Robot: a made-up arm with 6 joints. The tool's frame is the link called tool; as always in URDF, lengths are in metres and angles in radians. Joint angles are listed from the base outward.
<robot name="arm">
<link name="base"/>
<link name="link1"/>
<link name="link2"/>
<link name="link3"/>
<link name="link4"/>
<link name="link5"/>
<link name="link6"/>
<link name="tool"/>
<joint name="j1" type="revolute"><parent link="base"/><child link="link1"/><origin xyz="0 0 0.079" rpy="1.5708 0 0"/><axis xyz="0 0 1"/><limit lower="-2.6" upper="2.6"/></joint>
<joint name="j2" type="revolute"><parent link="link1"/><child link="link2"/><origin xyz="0.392 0.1 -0.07" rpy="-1.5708 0 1.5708"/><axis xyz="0 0 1"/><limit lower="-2.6" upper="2.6"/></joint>
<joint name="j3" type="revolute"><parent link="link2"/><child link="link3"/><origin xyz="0.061 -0.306 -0.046" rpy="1.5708 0 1.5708"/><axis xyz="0 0 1"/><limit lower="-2.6" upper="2.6"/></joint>
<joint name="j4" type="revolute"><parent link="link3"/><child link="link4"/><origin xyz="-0.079 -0.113 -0.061" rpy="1.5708 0 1.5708"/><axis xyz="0 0 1"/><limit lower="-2.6" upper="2.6"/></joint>
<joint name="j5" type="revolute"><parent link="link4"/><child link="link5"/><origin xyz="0.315 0.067 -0.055" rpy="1.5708 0 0"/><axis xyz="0 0 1"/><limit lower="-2.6" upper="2.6"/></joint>
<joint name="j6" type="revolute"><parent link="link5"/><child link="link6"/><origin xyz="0.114 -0.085 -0.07" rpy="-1.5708 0 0"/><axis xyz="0 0 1"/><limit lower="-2.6" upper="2.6"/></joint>
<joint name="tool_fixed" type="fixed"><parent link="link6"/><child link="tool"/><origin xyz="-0.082 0.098 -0.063" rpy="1.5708 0 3.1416"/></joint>
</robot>
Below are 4 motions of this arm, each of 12 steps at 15 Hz.
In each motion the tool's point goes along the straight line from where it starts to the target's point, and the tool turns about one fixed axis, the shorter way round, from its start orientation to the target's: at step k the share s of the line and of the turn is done. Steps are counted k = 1, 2, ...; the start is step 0. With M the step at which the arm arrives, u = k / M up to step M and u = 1 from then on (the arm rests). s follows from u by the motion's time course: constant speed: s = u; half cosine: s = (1 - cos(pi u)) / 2; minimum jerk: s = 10 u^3 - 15 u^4 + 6 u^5.
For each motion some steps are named. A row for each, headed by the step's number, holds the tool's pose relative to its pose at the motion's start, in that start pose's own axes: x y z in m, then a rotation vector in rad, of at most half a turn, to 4 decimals.
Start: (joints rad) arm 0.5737 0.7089 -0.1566 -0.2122 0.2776 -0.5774
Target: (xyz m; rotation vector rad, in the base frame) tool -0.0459 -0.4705 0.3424 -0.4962 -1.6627 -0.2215
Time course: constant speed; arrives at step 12
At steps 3, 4, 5, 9, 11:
3: -0.0568 -0.0001 -0.0861 0.0619 -0.0407 -0.0312
4: -0.0758 -0.0001 -0.1149 0.0825 -0.0543 -0.0416
5: -0.0947 -0.0002 -0.1436 0.1031 -0.0679 -0.0520
9: -0.1704 -0.0003 -0.2584 0.1856 -0.1222 -0.0936
11: -0.2083 -0.0004 -0.3159 0.2269 -0.1494 -0.1144

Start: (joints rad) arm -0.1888 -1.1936 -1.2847 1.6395 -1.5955 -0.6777
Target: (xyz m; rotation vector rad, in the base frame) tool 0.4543 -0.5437 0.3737 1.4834 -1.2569 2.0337
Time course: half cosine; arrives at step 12
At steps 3, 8, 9, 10, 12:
3: -0.0350 0.0685 -0.1143 0.0234 0.2917 0.2159
8: -0.1793 0.3508 -0.5853 0.1197 1.4938 1.1058
9: -0.2041 0.3993 -0.6661 0.1363 1.7001 1.2585
10: -0.2231 0.4364 -0.7281 0.1489 1.8584 1.3756
12: -0.2391 0.4678 -0.7804 0.1596 1.9918 1.4744

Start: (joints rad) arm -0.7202 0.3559 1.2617 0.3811 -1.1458 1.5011
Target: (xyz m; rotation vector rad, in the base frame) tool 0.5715 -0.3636 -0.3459 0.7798 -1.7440 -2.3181
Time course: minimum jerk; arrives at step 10
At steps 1, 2, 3, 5, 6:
1: 0.0024 -0.0015 -0.0003 0.0018 -0.0029 0.0007
2: 0.0162 -0.0099 -0.0018 0.0123 -0.0194 0.0048
3: 0.0456 -0.0279 -0.0049 0.0348 -0.0545 0.0136
5: 0.1397 -0.0856 -0.0151 0.1066 -0.1671 0.0418
6: 0.1907 -0.1169 -0.0206 0.1455 -0.2281 0.0571

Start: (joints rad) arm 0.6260 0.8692 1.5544 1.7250 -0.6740 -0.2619
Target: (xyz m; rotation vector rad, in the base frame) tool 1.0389 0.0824 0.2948 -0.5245 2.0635 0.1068
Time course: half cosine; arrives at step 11
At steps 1, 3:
1: 0.0071 -0.0101 0.0067 0.0090 0.0030 0.0069
3: 0.0601 -0.0857 0.0569 0.0764 0.0252 0.0587

